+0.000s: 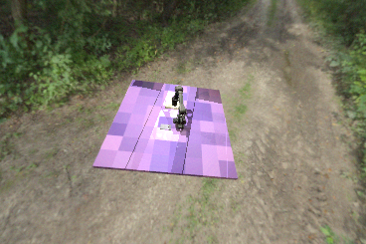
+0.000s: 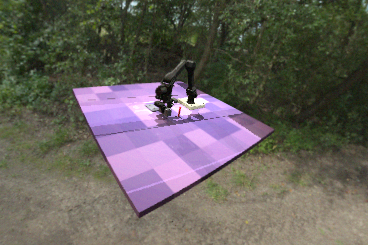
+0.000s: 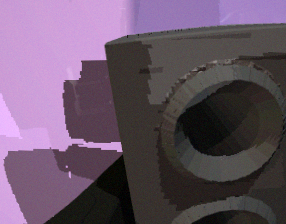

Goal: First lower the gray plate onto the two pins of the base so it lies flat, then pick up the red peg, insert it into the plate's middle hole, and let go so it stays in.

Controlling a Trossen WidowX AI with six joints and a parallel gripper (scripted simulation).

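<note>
Now: the pin base 150 mm to the right of my gripper tip, 20 mm below it and 10 mm behind it. Also, from my gripper tip: gray plate (30 mm above); then red peg (100 mm behind, 60 mm to the left, 10 mm above).
</note>
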